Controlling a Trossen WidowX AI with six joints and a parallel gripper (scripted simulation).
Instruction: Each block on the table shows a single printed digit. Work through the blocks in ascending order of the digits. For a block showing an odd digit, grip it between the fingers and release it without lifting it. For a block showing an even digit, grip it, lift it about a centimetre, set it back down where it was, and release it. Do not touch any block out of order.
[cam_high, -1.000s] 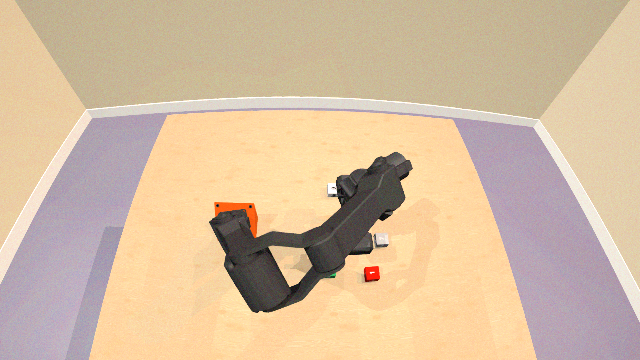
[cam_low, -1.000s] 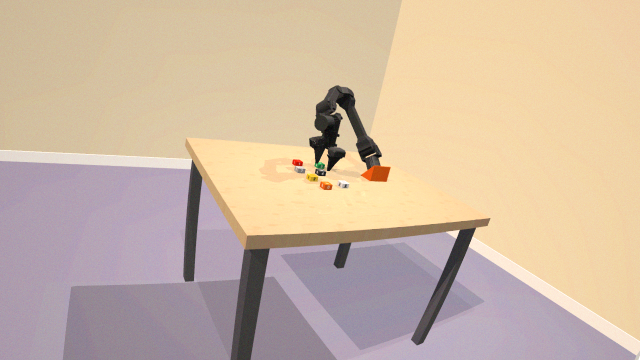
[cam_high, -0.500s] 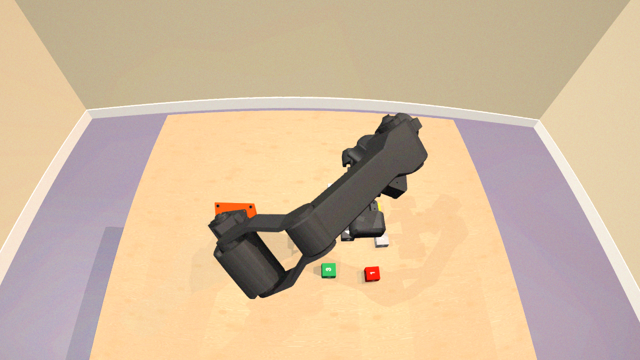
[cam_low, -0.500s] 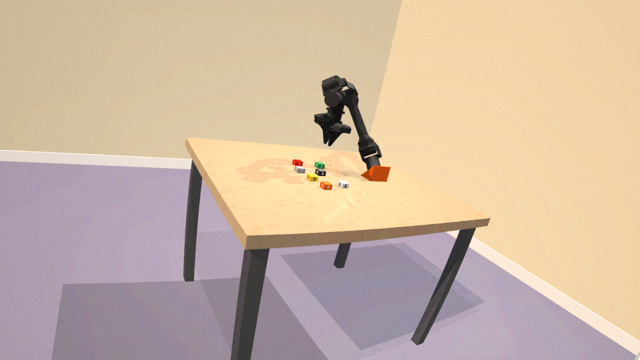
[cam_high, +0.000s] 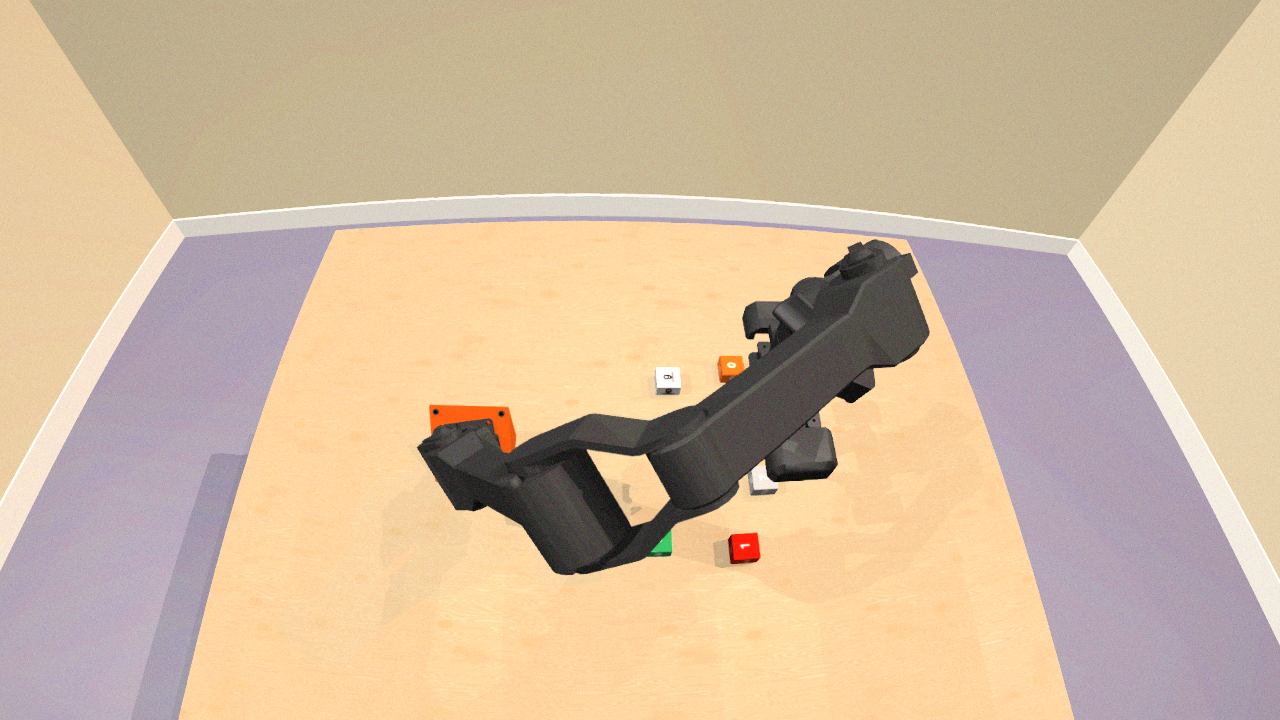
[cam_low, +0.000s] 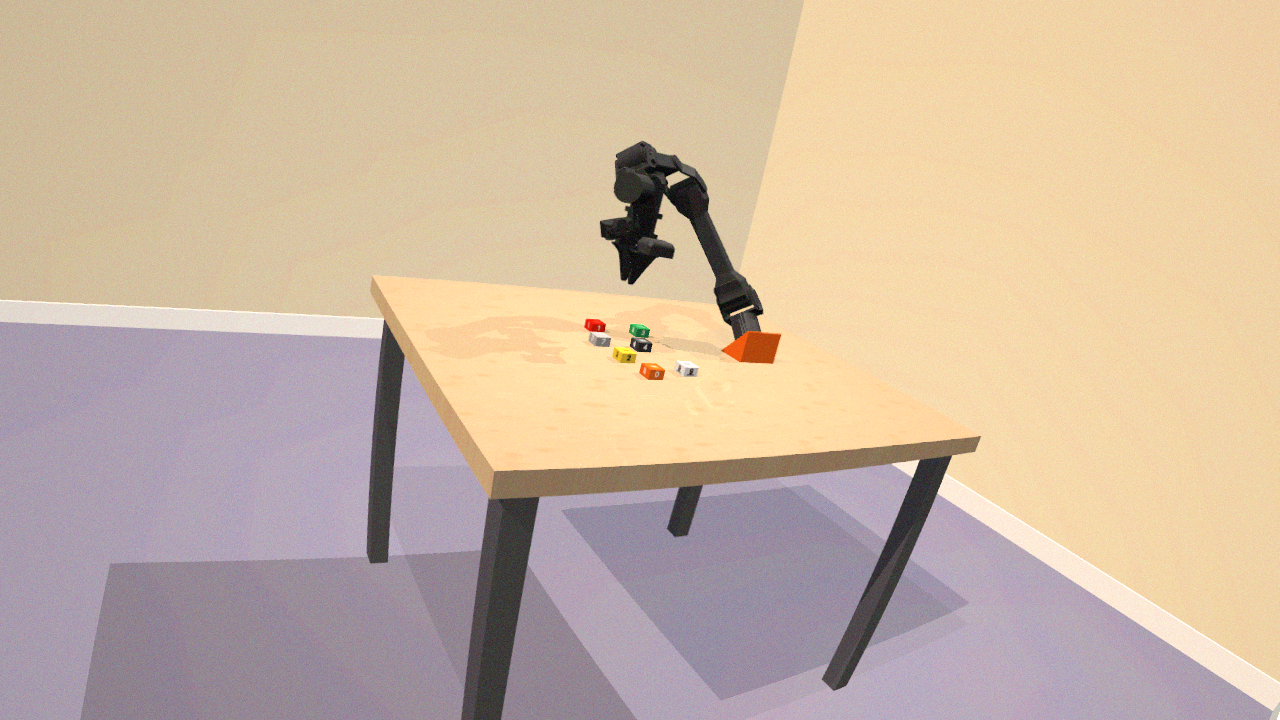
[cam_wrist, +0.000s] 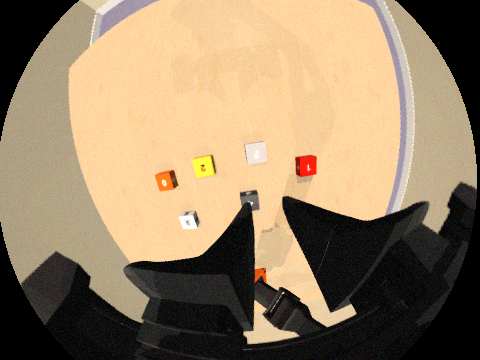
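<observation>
My gripper tip is 20 mm short of the grey block, 10 mm to the left of it and 120 mm above it. From my gripper tip the other things lie so: dark block 60 mm behind, 20 mm to the left, 120 mm below; then red block 20 mm behind, 100 mm to the right, 120 mm below; then yellow block 30 mm ahead, 80 mm to the left, 120 mm below.
</observation>
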